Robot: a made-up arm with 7 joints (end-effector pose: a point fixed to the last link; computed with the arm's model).
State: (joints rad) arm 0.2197 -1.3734 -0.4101 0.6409 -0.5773 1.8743 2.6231
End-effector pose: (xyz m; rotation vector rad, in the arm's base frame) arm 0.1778 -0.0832 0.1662 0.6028 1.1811 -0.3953
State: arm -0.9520 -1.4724 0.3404 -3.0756 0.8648 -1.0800 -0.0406
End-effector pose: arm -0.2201 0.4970 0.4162 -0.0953 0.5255 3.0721
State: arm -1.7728 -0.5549 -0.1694 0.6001 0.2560 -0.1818 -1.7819
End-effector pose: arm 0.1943 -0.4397 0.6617 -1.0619 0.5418 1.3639
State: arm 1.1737 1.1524 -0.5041 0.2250 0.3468 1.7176 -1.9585
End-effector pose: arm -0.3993 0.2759 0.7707 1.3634 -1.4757 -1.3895
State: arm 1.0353 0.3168 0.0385 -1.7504 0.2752 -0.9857 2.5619
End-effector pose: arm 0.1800 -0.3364 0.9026 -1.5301 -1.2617 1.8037
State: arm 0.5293 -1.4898 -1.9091 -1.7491 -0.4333 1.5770 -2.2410
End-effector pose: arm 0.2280 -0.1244 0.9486 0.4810 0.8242 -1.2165
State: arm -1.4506 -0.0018 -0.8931 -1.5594 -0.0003 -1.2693 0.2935
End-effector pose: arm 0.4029 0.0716 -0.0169 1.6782 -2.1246 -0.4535
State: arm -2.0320 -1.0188 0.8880 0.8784 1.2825 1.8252 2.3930
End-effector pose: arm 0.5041 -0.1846 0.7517 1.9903 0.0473 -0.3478
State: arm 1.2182 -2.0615 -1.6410 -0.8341 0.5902 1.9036 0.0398
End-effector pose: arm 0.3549 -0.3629 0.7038 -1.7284 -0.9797 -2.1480
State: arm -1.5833 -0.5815 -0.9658 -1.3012 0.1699 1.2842 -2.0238
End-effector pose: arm 0.3383 -0.0642 0.0265 1.8109 -1.6983 1.8740
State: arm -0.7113 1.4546 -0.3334 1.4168 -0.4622 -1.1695 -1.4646
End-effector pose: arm 0.4118 0.0843 0.9727 -1.1401 -0.9521 0.8495
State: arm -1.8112 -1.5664 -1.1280 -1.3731 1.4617 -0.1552 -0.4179
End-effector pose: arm 0.2524 -0.1828 0.1093 -1.4015 0.5737 1.4791
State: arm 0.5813 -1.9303 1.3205 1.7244 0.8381 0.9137 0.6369
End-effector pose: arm -0.3623 -0.1113 0.4496 -0.9600 2.1792 -0.5269
